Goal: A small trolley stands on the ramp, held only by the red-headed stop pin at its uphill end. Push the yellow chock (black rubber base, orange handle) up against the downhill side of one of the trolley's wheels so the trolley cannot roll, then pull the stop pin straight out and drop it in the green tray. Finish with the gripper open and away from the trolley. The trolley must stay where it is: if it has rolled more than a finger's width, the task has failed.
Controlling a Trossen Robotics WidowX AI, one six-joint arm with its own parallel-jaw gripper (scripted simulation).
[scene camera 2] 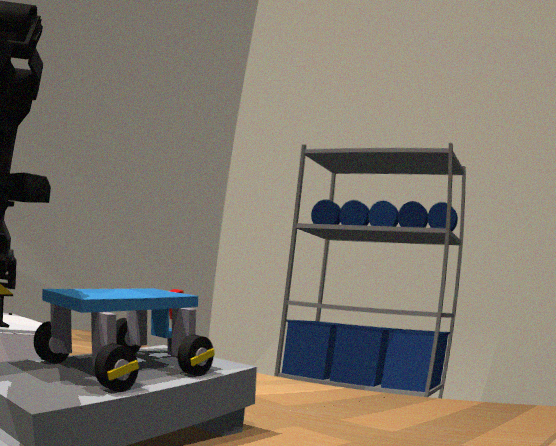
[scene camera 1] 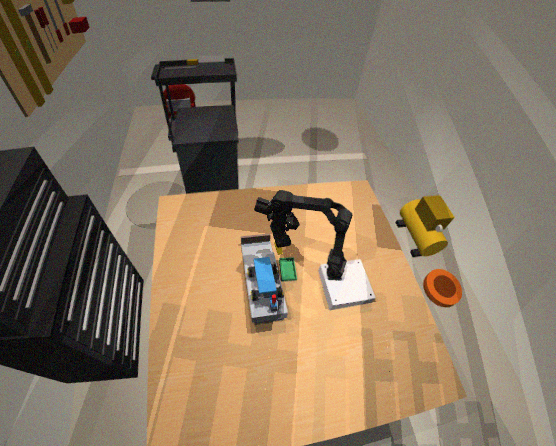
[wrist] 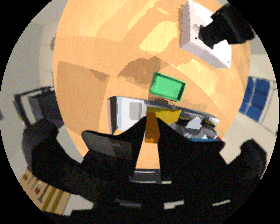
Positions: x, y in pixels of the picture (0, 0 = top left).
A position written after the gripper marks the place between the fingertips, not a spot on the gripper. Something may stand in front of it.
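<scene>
Gripper (wrist: 150, 119) holding a yellow chock (wrist: 152, 134).
</scene>
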